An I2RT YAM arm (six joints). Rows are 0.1 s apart.
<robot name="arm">
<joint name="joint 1" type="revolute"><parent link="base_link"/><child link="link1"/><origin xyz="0 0 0.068"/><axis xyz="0 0 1"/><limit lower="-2.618" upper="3.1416"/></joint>
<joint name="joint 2" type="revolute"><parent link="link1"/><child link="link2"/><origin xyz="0.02 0.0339 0.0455" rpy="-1.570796 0 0"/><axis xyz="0 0 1"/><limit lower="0" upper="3.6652"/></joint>
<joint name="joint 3" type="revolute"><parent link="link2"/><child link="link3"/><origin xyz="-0.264 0 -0.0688" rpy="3.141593 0 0"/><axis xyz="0 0 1"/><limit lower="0" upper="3.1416"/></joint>
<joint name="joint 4" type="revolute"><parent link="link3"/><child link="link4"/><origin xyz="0.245 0.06 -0.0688"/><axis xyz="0 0 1"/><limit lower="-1.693" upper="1.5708"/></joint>
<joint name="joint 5" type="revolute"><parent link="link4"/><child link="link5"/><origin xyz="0.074 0.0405 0.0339" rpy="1.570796 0 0"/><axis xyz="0 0 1"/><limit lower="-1.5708" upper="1.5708"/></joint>
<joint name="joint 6" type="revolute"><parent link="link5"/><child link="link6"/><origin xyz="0.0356 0 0.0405" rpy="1.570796 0 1.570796"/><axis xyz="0 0 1"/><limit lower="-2.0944" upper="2.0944"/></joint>
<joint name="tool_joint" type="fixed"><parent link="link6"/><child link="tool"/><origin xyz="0 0 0" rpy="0 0 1.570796"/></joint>
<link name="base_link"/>
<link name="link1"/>
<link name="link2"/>
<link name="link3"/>
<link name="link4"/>
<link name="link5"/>
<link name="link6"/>
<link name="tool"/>
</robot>
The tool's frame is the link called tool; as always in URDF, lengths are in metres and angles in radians.
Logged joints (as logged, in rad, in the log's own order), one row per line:
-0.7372, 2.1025, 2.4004, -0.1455, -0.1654, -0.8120
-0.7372, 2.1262, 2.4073, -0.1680, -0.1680, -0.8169
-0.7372, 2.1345, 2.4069, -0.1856, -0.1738, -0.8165
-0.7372, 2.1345, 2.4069, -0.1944, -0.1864, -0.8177
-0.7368, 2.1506, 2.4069, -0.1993, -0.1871, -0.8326
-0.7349, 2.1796, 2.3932, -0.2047, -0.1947, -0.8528
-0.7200, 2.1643, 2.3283, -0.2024, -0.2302, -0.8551
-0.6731, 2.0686, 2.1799, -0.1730, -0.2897, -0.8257
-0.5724, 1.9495, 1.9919, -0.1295, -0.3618, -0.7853
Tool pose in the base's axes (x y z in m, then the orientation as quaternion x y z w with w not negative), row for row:
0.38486, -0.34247, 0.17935, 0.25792, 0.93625, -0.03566, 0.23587
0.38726, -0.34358, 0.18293, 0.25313, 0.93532, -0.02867, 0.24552
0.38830, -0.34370, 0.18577, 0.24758, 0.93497, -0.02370, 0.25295
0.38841, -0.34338, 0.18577, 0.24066, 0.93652, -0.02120, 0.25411
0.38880, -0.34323, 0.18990, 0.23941, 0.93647, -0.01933, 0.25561
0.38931, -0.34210, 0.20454, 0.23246, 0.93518, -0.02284, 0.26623
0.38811, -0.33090, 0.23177, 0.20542, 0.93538, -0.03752, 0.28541
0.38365, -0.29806, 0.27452, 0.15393, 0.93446, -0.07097, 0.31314
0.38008, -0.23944, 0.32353, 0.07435, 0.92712, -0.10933, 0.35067
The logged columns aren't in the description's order. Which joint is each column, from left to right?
Columns, left to right: joint 1, joint 3, joint 2, joint 5, joint 6, joint 4.
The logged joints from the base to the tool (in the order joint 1, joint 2, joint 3, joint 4, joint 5, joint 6), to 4 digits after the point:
-0.7372, 2.4004, 2.1025, -0.8120, -0.1455, -0.1654
-0.7372, 2.4073, 2.1262, -0.8169, -0.1680, -0.1680
-0.7372, 2.4069, 2.1345, -0.8165, -0.1856, -0.1738
-0.7372, 2.4069, 2.1345, -0.8177, -0.1944, -0.1864
-0.7368, 2.4069, 2.1506, -0.8326, -0.1993, -0.1871
-0.7349, 2.3932, 2.1796, -0.8528, -0.2047, -0.1947
-0.7200, 2.3283, 2.1643, -0.8551, -0.2024, -0.2302
-0.6731, 2.1799, 2.0686, -0.8257, -0.1730, -0.2897
-0.5724, 1.9919, 1.9495, -0.7853, -0.1295, -0.3618

